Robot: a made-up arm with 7 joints.
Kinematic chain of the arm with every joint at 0, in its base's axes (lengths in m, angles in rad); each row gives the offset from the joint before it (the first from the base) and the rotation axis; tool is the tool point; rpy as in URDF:
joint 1: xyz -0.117 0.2 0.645 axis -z
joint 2: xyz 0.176 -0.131 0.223 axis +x
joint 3: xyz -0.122 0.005 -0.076 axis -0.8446 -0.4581 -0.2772
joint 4: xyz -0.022 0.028 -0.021 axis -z
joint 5: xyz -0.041 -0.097 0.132 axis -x
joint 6: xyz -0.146 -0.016 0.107 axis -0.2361 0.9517 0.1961
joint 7: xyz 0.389 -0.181 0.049 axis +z
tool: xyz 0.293 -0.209 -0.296 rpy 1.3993 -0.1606 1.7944
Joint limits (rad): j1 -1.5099..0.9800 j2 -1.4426..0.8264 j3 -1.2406..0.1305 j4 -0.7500..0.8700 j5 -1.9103..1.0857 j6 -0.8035..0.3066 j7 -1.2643..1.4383
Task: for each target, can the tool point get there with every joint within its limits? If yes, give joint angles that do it. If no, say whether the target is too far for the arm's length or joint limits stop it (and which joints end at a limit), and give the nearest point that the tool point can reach.
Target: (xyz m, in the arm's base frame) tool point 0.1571 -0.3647 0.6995
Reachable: yes | joints 0.3155 0.3082 0.0038 0.7257 -1.4926 -0.0851 0.9331
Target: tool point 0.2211 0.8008 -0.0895
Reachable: no: joint limits stop it (at a limit: joint 1, joint 3, joint 6) | nearest point 0.1756 0.6745 0.1231 | short by 0.251 m
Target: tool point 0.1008 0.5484 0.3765
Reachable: yes | joints -1.1254 -0.6063 -0.3813 -0.2775 -1.5570 0.0189 -0.0148
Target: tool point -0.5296 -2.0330 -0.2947
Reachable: no: too far | nearest point -0.2823 -0.6946 0.4483 | short by 1.551 m
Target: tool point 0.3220 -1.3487 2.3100
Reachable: no: too far | nearest point 0.0928 -0.5403 1.4773 | short by 1.183 m
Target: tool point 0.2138 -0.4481 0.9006
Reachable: yes | joints 0.3396 -0.1267 -0.1081 0.3143 -0.3681 -0.2862 0.8951
